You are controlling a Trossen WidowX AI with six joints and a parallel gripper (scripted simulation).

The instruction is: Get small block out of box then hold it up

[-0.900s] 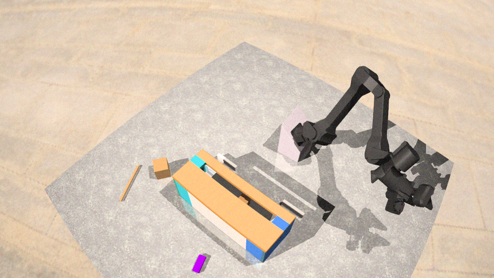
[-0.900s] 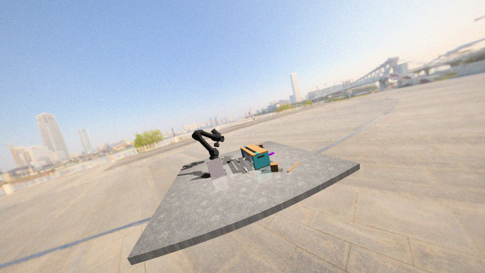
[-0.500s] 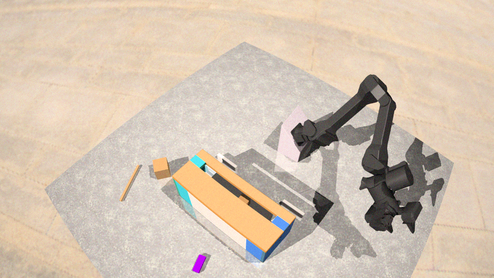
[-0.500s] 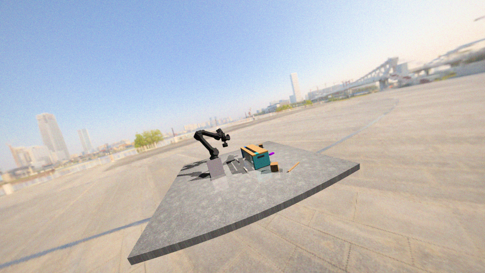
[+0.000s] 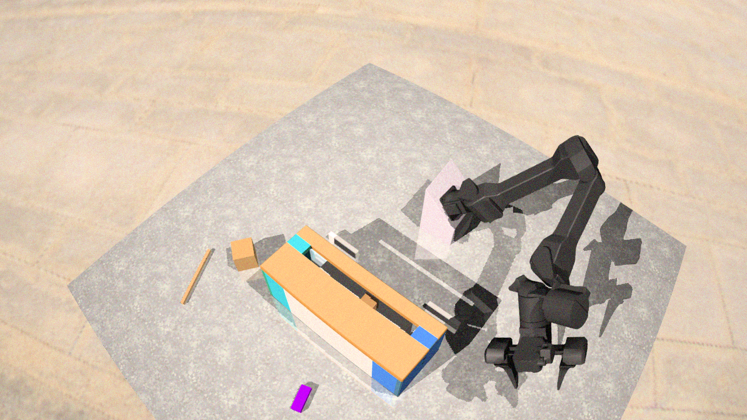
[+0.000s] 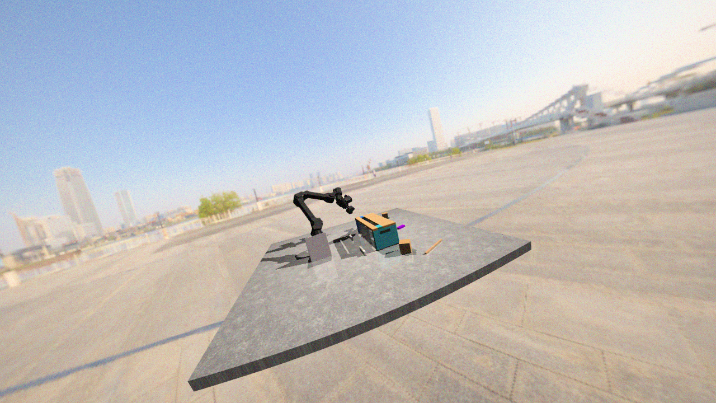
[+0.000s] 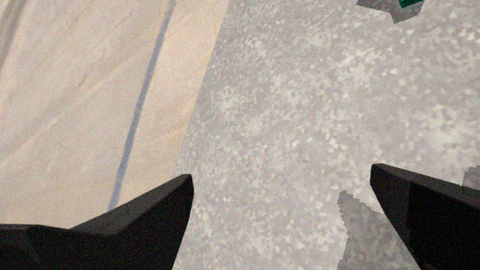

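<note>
My gripper tip is now 41 cm to the left of the tan-topped box, 9 cm above it and 2 cm short of it. Round my gripper tip: tan block: 39 cm to the right, 7 cm below, 3 cm ahead; thin wooden stick: 78 cm to the right, 23 cm ahead, 15 cm below.
</note>
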